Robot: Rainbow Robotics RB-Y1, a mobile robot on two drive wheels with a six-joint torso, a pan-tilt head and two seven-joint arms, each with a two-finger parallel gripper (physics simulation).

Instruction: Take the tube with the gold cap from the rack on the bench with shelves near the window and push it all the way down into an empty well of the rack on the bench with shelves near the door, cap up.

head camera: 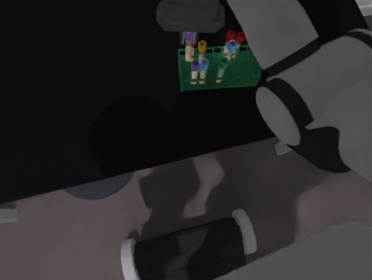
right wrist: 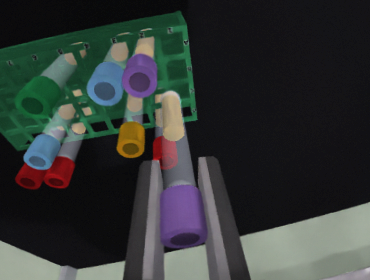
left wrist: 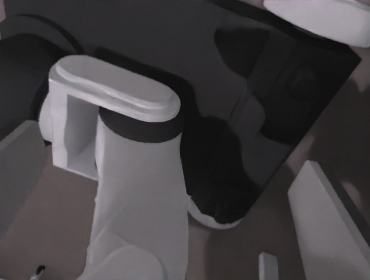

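Seen in the pictures: left gripper, fingertip midpoint: (left wrist: 172, 158); right gripper, fingertip midpoint: (head camera: 188, 40) (right wrist: 179, 170); robot's base, origin of the base link: (head camera: 188, 243).
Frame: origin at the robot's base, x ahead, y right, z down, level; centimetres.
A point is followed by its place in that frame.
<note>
The gold-capped tube (head camera: 202, 46) @(x 49.5, y 14.0, z -88.2 cm) (right wrist: 131, 140) @(x 49.4, y 13.8, z -88.1 cm) stands cap up in the green rack (head camera: 240, 81) @(x 43.1, y 23.0, z -79.3 cm) (right wrist: 183, 24) @(x 45.3, y 8.2, z -81.8 cm) on a black bench top. My right gripper (head camera: 189, 38) @(x 49.0, y 10.6, z -92.1 cm) (right wrist: 179, 170) @(x 49.0, y 10.6, z -92.1 cm) is shut on a purple-capped tube (right wrist: 183, 215) @(x 48.2, y 10.4, z -94.9 cm), held cap up with its lower end over or near the rack's edge row, beside the gold-capped tube. A red-capped tube (right wrist: 165, 152) shows partly behind the held tube's clear body. Whether the held tube's lower end is inside a well cannot be told. My left gripper (left wrist: 172, 158) @(x -15.1, y -23.9, z -56.4 cm) is open and empty, away from the rack. The other rack does not show.
The rack also holds another purple-capped tube (head camera: 195, 65) @(x 45.3, y 11.3, z -88.1 cm) (right wrist: 140, 75) @(x 45.4, y 11.2, z -88.1 cm), blue-capped tubes (right wrist: 105, 82) @(x 45.1, y 13.1, z -88.1 cm), a green-capped tube (head camera: 223, 63) @(x 44.3, y 17.4, z -88.2 cm) (right wrist: 38, 96) @(x 44.5, y 17.0, z -88.1 cm) and more red-capped tubes (right wrist: 60, 171) @(x 50.6, y 20.6, z -87.8 cm). The bench's front edge crosses the head view above the robot's base (head camera: 190, 250) @(x -0.7, y 0.4, z -19.1 cm).
</note>
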